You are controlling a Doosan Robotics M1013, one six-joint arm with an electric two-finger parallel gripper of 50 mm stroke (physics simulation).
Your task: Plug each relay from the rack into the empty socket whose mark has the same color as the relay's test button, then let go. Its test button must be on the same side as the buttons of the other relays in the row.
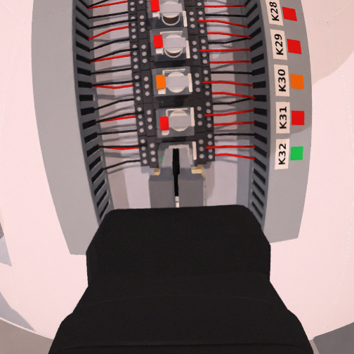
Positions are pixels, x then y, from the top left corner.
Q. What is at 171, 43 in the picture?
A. A relay.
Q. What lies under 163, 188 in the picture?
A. The gripper.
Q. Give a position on a grey mounting plate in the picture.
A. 227, 178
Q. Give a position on a relay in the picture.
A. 167, 81
